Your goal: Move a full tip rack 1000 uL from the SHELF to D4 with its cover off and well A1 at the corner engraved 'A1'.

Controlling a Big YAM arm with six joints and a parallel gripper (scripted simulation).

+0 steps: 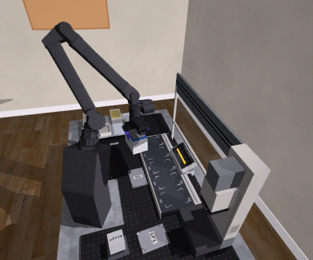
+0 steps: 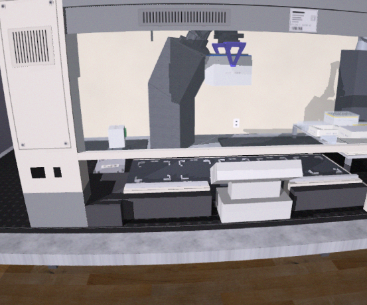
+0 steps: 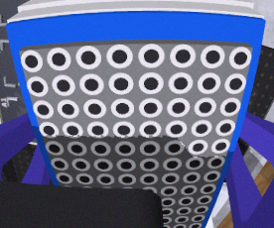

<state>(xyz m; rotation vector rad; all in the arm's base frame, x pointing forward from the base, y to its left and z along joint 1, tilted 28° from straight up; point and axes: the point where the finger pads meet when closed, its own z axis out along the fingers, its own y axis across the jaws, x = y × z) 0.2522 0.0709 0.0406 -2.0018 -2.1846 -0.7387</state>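
The tip rack is 10 mm ahead of my hand. The rest, counted from my hand: shelf label: 100 mm behind, 380 mm to the left, 350 mm below; then ready block: 190 mm behind, 360 mm to the right, 270 mm below; then regrip nest RG: 350 mm below.
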